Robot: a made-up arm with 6 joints. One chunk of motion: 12 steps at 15 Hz.
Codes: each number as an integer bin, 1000 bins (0 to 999) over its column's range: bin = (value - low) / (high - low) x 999, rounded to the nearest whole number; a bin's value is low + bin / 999 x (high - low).
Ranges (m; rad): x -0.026..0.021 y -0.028..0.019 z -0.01..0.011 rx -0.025..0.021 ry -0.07..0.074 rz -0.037..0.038
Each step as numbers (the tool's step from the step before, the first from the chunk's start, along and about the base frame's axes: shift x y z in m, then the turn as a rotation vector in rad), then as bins.
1 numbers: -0.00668 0.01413 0.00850 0.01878 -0.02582 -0.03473
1 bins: 411 895 880 951 306 30
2 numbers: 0.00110 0.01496 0.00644 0.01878 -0.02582 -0.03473
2 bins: 576 913 782 951 306 30
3 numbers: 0.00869 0.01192 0.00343 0.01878 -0.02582 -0.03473
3 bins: 737 849 639 951 306 30
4 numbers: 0.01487 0.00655 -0.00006 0.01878 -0.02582 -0.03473
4 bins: 869 734 473 951 306 30
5 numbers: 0.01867 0.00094 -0.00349 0.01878 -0.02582 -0.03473
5 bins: 949 615 310 951 306 30
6 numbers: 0.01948 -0.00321 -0.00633 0.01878 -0.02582 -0.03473
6 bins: 967 527 175 951 306 30
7 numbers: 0.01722 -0.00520 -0.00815 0.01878 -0.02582 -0.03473
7 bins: 919 485 88 951 306 30
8 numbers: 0.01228 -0.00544 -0.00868 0.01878 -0.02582 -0.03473
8 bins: 814 480 63 951 306 30
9 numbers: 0.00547 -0.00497 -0.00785 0.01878 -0.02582 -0.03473
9 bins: 669 490 102 951 306 30
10 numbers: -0.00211 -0.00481 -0.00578 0.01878 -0.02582 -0.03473
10 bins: 508 493 201 951 306 30
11 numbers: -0.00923 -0.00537 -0.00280 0.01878 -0.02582 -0.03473
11 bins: 356 481 343 951 306 30
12 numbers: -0.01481 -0.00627 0.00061 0.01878 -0.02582 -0.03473
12 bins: 238 462 505 951 306 30
